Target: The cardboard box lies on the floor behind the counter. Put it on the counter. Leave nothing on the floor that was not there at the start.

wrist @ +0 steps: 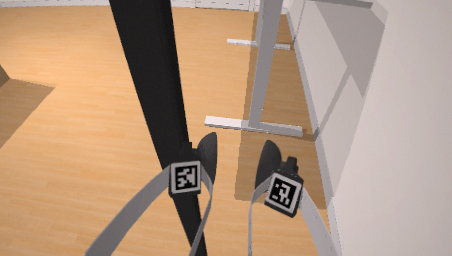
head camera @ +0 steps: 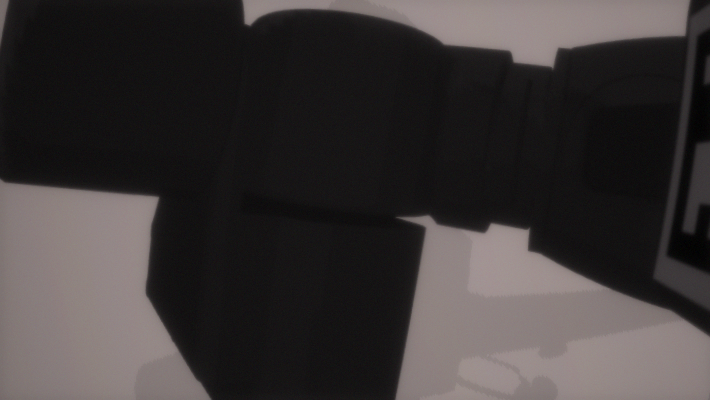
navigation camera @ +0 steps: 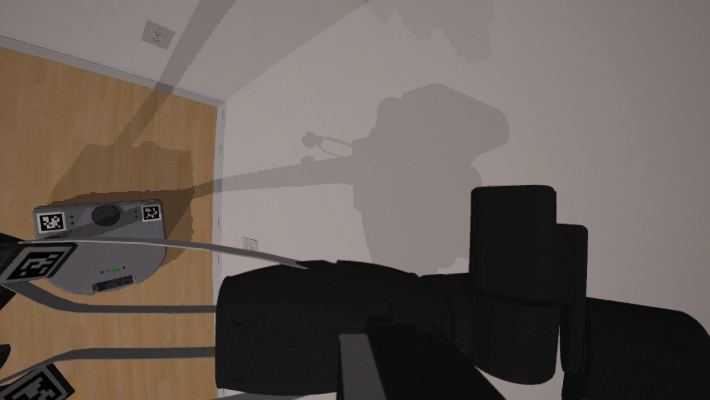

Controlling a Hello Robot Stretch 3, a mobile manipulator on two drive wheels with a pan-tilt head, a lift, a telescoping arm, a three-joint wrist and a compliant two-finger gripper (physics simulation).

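Pixels of known places: robot's base at its link origin: (navigation camera: 106, 214).
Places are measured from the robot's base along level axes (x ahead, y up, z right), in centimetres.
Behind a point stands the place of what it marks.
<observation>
My gripper (wrist: 239, 154) @(x 1.0, y 105.8, z -6.3 cm) is open in the wrist view, with no object between its two fingertips; bare wood floor shows behind them. In the navigation view its fingers reach toward the left edge, and their tips are partly cut off. The head camera view is largely covered by the dark wrist parts (head camera: 340, 120) @(x -1.6, y 125.0, z 12.6 cm) against a pale wall. The cardboard box does not show in any view. The counter cannot be made out.
The robot's base (navigation camera: 132, 250) @(x -13.1, y 16.0, z 6.0 cm) stands on the wood floor (navigation camera: 30, 125) @(x 32.6, y 0.0, z -18.2 cm) near a wall corner. In the wrist view, the black mast (wrist: 152, 75) rises left of the fingers. A white leg (wrist: 265, 75) with a foot bar (wrist: 225, 122) stands beyond them, near the white wall (wrist: 415, 125).
</observation>
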